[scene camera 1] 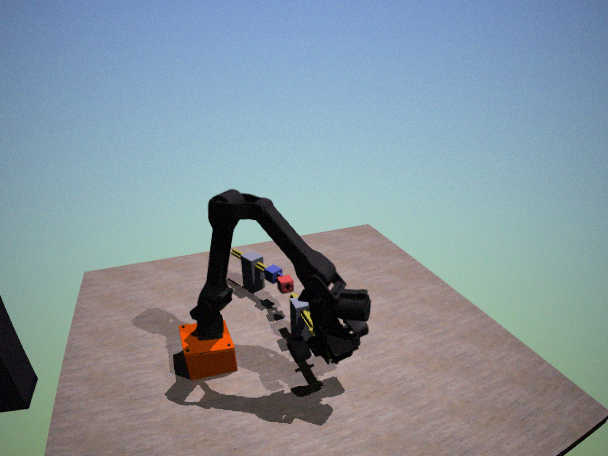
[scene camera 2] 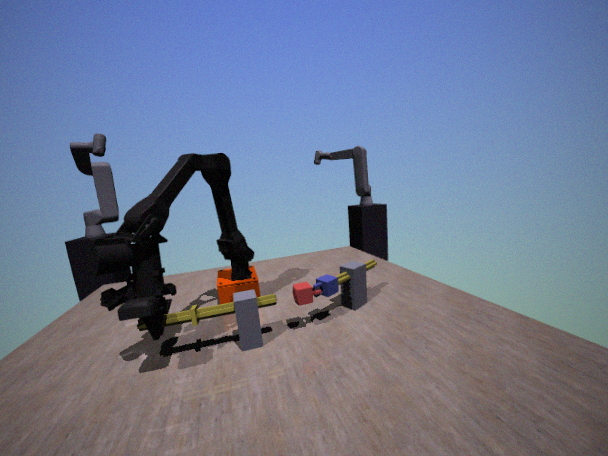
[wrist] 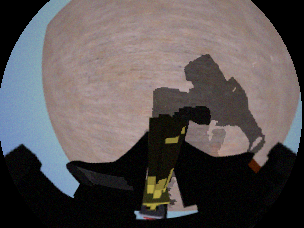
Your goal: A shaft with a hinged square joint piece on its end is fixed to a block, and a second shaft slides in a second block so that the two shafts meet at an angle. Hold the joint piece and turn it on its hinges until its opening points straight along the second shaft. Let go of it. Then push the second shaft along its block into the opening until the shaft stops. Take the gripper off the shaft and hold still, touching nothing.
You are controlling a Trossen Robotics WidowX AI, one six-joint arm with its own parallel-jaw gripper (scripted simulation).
Labels:
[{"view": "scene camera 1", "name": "gripper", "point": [332, 361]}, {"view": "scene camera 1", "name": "grey block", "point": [254, 272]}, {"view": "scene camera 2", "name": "gripper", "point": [158, 337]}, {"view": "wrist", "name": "gripper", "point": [158, 134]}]

